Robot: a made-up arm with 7 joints.
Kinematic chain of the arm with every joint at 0, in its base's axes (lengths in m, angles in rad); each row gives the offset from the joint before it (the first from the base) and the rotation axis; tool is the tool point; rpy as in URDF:
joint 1: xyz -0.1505 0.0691 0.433 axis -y
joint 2: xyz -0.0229 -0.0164 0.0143 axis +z
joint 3: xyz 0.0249 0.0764 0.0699 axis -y
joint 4: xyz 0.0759 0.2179 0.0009 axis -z
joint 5: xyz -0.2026 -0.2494 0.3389 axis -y
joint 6: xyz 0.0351 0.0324 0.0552 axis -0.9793 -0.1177 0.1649
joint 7: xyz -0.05 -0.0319 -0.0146 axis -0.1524 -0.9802 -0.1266
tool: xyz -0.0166 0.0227 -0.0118 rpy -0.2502 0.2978 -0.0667
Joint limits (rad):
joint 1: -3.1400..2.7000
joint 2: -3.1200..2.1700
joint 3: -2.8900..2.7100
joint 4: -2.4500..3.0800
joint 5: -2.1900..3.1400
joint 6: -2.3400..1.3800
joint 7: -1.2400..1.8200
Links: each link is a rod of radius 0.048 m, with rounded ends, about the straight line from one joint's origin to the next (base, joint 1, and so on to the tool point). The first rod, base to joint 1, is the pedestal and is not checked.
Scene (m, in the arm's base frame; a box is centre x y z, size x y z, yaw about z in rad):
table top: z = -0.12
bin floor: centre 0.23 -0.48 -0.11 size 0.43 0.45 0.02 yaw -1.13
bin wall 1: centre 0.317 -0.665 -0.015 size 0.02 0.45 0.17 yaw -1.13
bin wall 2: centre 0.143 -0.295 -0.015 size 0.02 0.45 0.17 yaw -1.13
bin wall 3: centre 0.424 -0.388 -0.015 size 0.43 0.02 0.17 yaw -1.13
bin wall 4: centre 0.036 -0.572 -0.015 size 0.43 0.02 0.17 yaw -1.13
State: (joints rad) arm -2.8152 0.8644 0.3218 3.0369 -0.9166 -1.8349 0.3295
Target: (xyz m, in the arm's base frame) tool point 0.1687 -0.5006 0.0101
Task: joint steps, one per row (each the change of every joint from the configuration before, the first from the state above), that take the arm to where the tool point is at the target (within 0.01 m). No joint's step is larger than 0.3 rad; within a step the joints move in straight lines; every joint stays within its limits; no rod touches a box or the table.
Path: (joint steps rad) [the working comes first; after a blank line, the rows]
Joints at the target: -3.1400 2.1700 1.1299 2.6844 -0.2839 -2.2028 0.0622
Straight joint move there: touches bin wall 2, bin wall 3.

1: 0.1169 0.0343 0.2392 -0.1040 0.0349 -0.1010 -0.0129
2: 0.1170 0.0344 0.2392 -0.1040 0.0350 -0.1010 -0.0129
3: 0.1169 0.0343 0.2392 -0.1041 0.0349 -0.1011 -0.0129
4: 0.1170 0.0343 0.2392 -0.1040 0.0349 -0.1010 -0.0129
5: 0.1169 0.0344 0.2392 -0.1040 0.0350 -0.1010 -0.0129
6: -0.2273 0.2835 -0.0970 0.0419 0.1145 0.0343 -0.0507
7: -0.2274 0.2834 -0.0969 0.0419 0.1145 0.0343 -0.0507
8: -0.2274 0.2835 -0.0970 0.0419 0.1145 0.0343 -0.0507
9: -0.2274 0.2835 -0.0970 0.0419 0.1145 0.0343 -0.0507

